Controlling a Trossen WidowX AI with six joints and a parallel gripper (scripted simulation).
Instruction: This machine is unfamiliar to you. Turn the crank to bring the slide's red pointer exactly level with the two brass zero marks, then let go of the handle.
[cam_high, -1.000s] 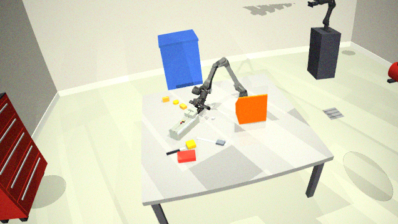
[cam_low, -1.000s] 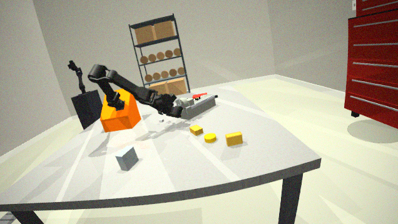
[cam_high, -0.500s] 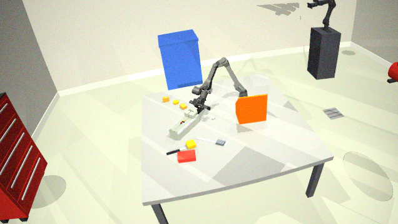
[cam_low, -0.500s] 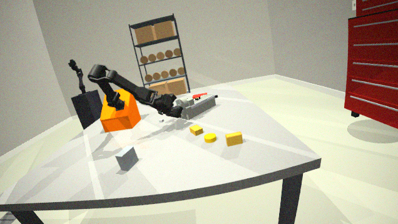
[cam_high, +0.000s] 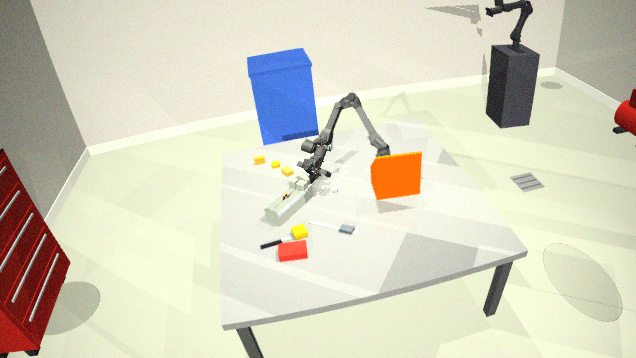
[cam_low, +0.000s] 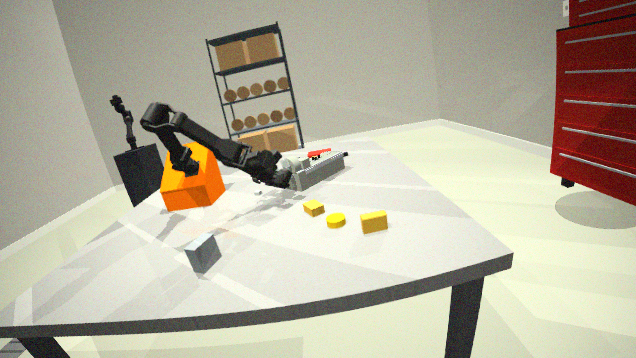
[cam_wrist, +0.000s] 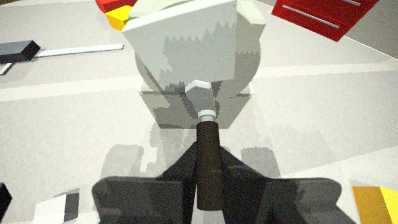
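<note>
Now: gripper tip 10 mm past the dark brown crank handle, 10 mm to the left of it and 30 mm below it. Round my gripper tip: yellow block: 60 mm ahead, 330 mm to the left, 20 mm below; then grey cube: 160 mm behind, 400 mm to the right; then red pointer: 120 mm ahead, 150 mm to the left, 50 mm above.
</note>
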